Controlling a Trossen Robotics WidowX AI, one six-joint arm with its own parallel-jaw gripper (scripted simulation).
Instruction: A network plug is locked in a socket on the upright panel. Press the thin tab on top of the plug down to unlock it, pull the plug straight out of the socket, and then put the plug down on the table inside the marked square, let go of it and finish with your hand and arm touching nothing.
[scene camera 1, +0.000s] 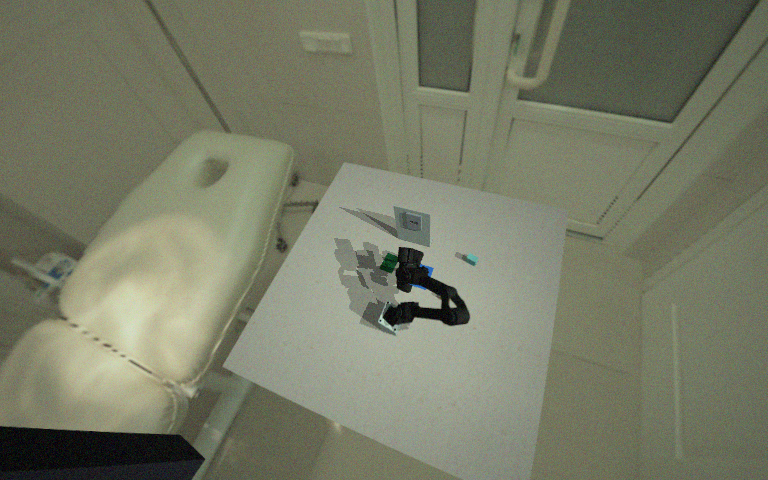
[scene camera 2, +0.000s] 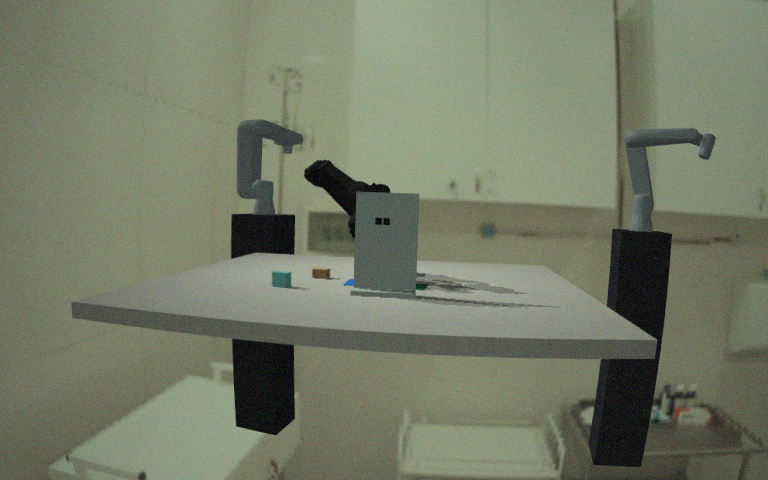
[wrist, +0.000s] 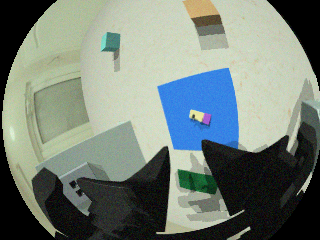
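Observation:
My own gripper (wrist: 185, 147) is there in the wrist view. With it I can see a grey panel (wrist: 115, 155), and a blue square (wrist: 212, 92) as well.

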